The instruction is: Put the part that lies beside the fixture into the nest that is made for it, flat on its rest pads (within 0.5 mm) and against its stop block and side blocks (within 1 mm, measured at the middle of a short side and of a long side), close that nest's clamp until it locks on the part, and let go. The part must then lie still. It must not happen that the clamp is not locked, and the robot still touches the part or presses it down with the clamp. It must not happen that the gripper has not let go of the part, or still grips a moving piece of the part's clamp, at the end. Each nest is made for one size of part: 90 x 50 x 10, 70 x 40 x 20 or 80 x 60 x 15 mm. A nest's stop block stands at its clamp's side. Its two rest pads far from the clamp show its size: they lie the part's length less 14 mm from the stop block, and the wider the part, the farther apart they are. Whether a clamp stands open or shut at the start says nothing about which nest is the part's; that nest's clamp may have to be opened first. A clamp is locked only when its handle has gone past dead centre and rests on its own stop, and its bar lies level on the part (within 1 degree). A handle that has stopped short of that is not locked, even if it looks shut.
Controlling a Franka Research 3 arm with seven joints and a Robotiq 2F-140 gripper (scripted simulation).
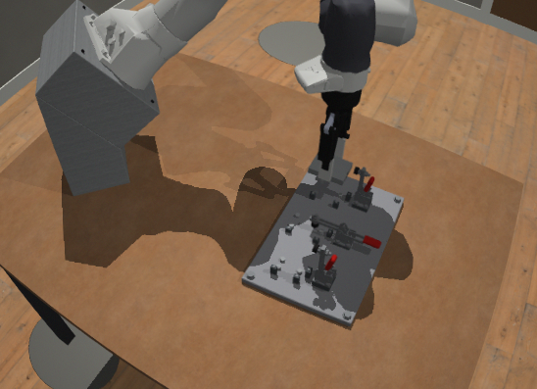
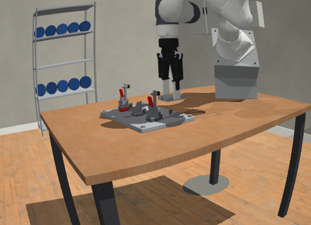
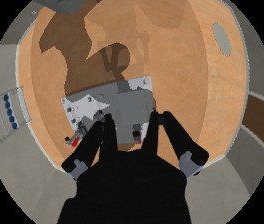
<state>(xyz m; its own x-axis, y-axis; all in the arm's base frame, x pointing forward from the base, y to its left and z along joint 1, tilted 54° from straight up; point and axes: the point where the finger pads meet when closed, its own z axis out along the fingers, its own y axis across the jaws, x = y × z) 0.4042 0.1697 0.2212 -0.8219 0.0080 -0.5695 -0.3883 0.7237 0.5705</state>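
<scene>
The flat grey block lies 3 cm below my hand. From my hand the other things lie so: toggle clamp 12 cm ahead, 7 cm to the right, 7 cm below; grey fixture plate 11 cm below, 10 cm ahead, 8 cm to the right.
</scene>
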